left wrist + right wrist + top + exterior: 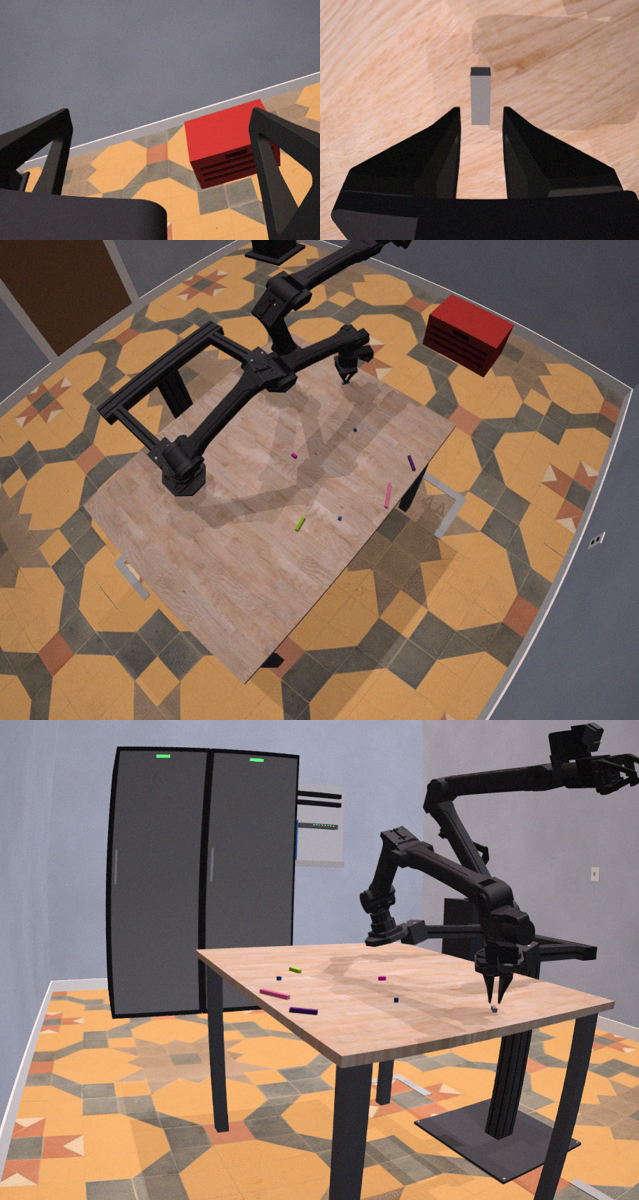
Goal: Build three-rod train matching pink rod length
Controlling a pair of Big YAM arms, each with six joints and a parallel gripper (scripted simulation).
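My right hand is 2 cm above the grey rod. The rest, counted from my right hand: lime rod: 20 cm ahead, 60 cm to the right, 2 cm below.
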